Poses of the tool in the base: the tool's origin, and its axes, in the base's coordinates. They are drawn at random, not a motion.
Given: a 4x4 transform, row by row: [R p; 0 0 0 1], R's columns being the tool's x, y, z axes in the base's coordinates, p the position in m. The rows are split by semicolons.
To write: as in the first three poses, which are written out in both.
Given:
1: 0.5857 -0.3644 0.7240 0.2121; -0.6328 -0.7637 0.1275 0.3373; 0.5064 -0.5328 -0.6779 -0.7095; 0 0 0 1
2: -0.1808 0.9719 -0.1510 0.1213; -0.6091 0.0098 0.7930 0.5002; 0.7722 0.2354 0.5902 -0.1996; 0 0 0 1
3: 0.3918 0.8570 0.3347 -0.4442; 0.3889 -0.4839 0.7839 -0.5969; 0.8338 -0.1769 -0.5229 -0.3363; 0 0 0 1
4: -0.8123 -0.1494 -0.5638 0.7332; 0.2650 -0.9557 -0.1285 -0.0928; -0.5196 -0.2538 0.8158 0.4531; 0 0 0 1
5: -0.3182 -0.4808 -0.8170 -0.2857; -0.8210 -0.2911 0.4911 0.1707; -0.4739 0.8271 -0.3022 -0.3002; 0 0 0 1
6: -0.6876 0.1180 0.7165 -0.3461; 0.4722 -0.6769 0.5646 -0.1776; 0.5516 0.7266 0.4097 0.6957; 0 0 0 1
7: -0.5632 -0.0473 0.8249 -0.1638; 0.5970 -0.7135 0.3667 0.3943; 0.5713 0.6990 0.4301 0.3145; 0 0 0 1
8: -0.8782 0.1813 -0.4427 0.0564; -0.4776 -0.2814 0.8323 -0.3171; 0.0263 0.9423 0.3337 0.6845; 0 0 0 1
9: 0.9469 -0.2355 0.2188 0.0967; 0.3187 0.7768 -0.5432 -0.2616; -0.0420 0.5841 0.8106 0.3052; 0 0 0 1
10: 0.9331 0.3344 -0.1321 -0.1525; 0.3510 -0.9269 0.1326 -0.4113; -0.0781 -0.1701 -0.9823 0.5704; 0 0 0 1
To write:
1: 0.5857 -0.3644 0.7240 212.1; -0.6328 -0.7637 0.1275 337.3; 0.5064 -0.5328 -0.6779 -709.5; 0 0 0 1
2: -0.1808 0.9719 -0.1510 121.3; -0.6091 0.0098 0.7930 500.2; 0.7722 0.2354 0.5902 -199.6; 0 0 0 1
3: 0.3918 0.8570 0.3347 -444.2; 0.3889 -0.4839 0.7839 -596.9; 0.8338 -0.1769 -0.5229 -336.3; 0 0 0 1
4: -0.8123 -0.1494 -0.5638 733.2; 0.2650 -0.9557 -0.1285 -92.8; -0.5196 -0.2538 0.8158 453.1; 0 0 0 1
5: -0.3182 -0.4808 -0.8170 -285.7; -0.8210 -0.2911 0.4911 170.7; -0.4739 0.8271 -0.3022 -300.2; 0 0 0 1
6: -0.6876 0.1180 0.7165 -346.1; 0.4722 -0.6769 0.5646 -177.6; 0.5516 0.7266 0.4097 695.7; 0 0 0 1
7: -0.5632 -0.0473 0.8249 -163.8; 0.5970 -0.7135 0.3667 394.3; 0.5713 0.6990 0.4301 314.5; 0 0 0 1
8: -0.8782 0.1813 -0.4427 56.4; -0.4776 -0.2814 0.8323 -317.1; 0.0263 0.9423 0.3337 684.5; 0 0 0 1
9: 0.9469 -0.2355 0.2188 96.7; 0.3187 0.7768 -0.5432 -261.6; -0.0420 0.5841 0.8106 305.2; 0 0 0 1
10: 0.9331 0.3344 -0.1321 -152.5; 0.3510 -0.9269 0.1326 -411.3; -0.0781 -0.1701 -0.9823 570.4; 0 0 0 1
